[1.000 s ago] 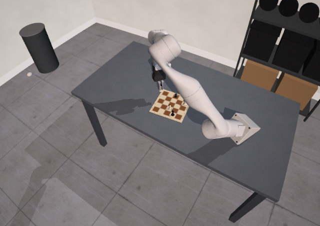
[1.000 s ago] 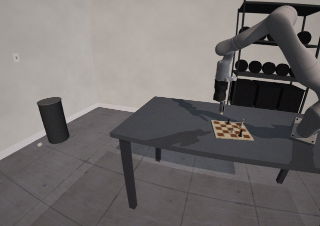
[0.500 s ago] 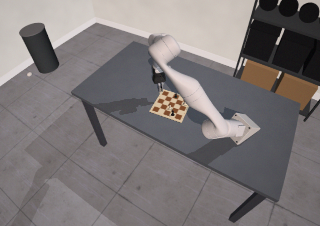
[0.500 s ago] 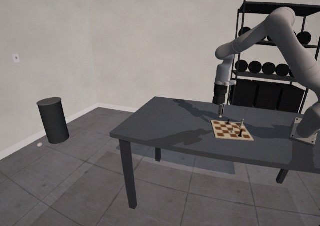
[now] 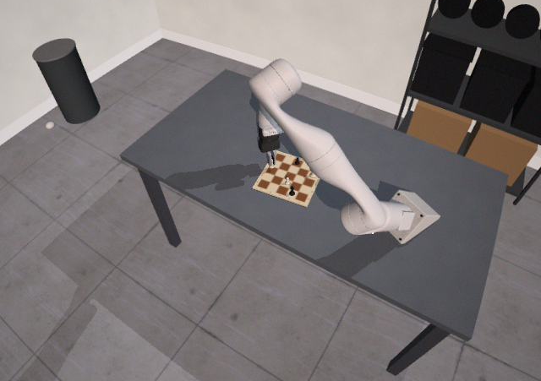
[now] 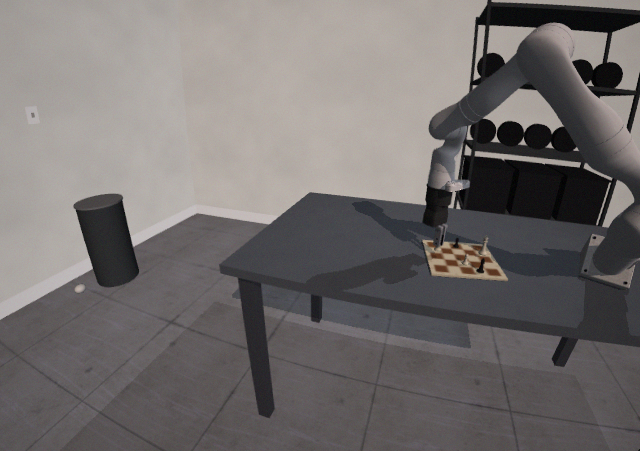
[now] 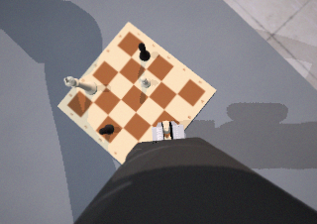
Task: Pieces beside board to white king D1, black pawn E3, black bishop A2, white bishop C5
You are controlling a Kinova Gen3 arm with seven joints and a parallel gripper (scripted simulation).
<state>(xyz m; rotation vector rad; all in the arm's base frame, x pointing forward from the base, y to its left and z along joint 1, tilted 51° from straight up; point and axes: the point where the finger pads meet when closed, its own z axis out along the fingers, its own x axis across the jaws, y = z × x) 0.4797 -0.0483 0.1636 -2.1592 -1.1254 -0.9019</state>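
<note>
Now: the chessboard 80 mm behind my hand, 60 mm below it and 20 mm to the right of it. The rest, counted from my hand: white bishop (10 mm below); then black pawn (90 mm to the right, 50 mm behind, 40 mm below); then black bishop (140 mm behind, 40 mm to the left, 30 mm below).
</note>
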